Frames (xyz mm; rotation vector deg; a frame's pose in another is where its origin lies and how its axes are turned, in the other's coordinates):
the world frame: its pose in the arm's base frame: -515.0 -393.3 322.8 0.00 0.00 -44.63
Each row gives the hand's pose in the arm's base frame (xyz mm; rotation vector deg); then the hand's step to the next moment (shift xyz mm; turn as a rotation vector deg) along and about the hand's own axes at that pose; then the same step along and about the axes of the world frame.
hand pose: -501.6 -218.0 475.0 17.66 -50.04 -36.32
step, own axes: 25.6 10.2 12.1 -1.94 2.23 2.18
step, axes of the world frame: 10.5 -1.2 28.2 -3.34 0.85 1.26
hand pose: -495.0 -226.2 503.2 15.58 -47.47 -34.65
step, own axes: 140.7 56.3 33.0 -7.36 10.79 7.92
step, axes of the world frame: 77.8 21.7 132.4 -13.15 5.40 5.59
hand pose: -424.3 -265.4 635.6 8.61 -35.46 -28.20
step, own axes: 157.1 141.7 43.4 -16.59 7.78 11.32
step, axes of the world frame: 66.6 133.5 156.1 -21.37 -0.08 2.70
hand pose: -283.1 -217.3 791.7 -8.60 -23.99 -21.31
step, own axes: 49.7 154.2 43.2 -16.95 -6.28 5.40
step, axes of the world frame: -34.7 156.3 49.9 -13.93 -12.59 -1.87
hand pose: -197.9 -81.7 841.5 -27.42 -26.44 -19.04
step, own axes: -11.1 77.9 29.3 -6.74 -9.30 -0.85
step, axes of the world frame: -49.1 67.3 -10.6 -1.70 -11.37 -0.64
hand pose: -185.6 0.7 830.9 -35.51 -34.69 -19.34
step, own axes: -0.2 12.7 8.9 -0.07 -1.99 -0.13
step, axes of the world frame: -9.4 12.3 0.1 0.47 -1.79 0.75
